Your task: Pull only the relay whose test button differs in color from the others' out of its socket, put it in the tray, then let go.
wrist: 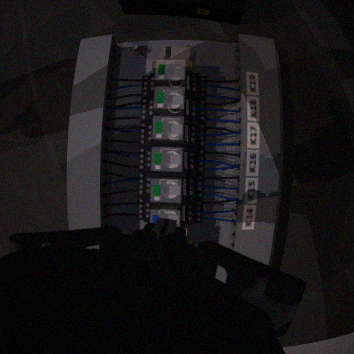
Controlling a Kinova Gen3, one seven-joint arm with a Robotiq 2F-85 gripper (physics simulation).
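Places are measured from the arm's base along level axes (x ahead, y left, z up), in millimetres.
Where they show: gripper, fingertip midpoint: (165, 231).
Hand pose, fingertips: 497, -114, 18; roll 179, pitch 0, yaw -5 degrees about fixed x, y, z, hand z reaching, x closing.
Note:
Each offset is from my fingertips to the centre of the thing, as dx, dy, dz. "spot": to the spot under its first point.
A clear relay with a blue test button @[-5, -3, -60] (171, 215) sits in the bottom socket of the row, beside the label K14; its lower part is hidden by the fingertips. The other relays have green test buttons, such as the one beside K15 @[-6, +25, -60] (166, 190), and stand in their sockets above it in the view. My gripper (165, 231) is shut with no relay between its fingers. Its tips overlap the lower edge of the blue-button relay in the view; whether they touch it I cannot tell. No thing in view can be made out surely as the tray.
Grey wiring ducts @[-99, +47, -85] (87, 135) @[+87, +49, -85] (265, 210) flank the relay row, with black and blue wires running to the sockets. A dark box @[spot: -17, +252, -93] (170, 9) with a small yellow mark lies beyond the panel's top end. A pale curved edge (325, 345) shows at bottom right.

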